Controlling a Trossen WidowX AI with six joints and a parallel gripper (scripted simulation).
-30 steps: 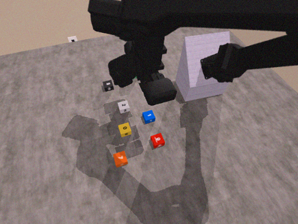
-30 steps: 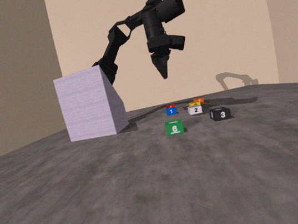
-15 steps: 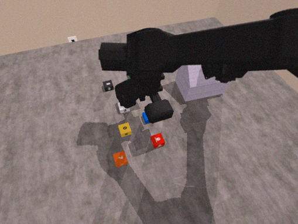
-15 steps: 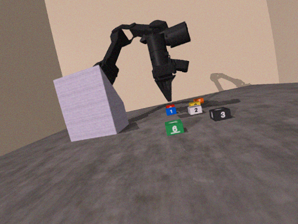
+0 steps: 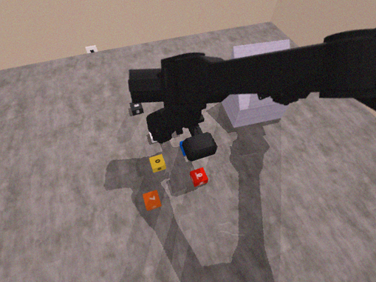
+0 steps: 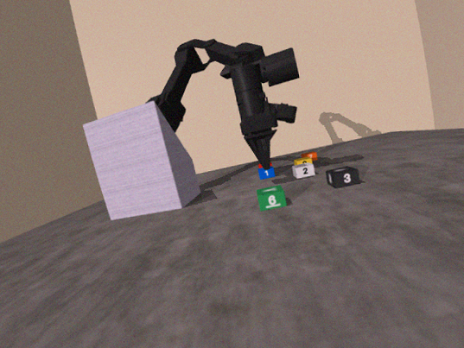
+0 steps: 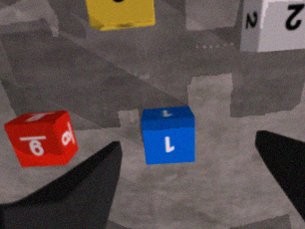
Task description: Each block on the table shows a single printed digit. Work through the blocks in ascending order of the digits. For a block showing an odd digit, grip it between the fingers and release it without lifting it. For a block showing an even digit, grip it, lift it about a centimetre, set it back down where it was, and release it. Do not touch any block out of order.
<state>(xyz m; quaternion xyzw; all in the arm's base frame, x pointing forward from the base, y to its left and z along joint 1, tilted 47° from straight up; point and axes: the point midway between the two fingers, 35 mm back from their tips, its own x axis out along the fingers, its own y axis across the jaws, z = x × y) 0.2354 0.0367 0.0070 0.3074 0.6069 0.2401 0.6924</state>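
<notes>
Right now my gripper tip is 10 mm to the right of the blue 1 block and 10 mm above it. Also, from my gripper tip: red 9 block (10 mm ahead, 100 mm to the left, 10 mm below); then white 2 block (60 mm ahead, 60 mm to the right, 10 mm below); then yellow 0 block (80 mm ahead, 30 mm to the left, 10 mm below).
</notes>
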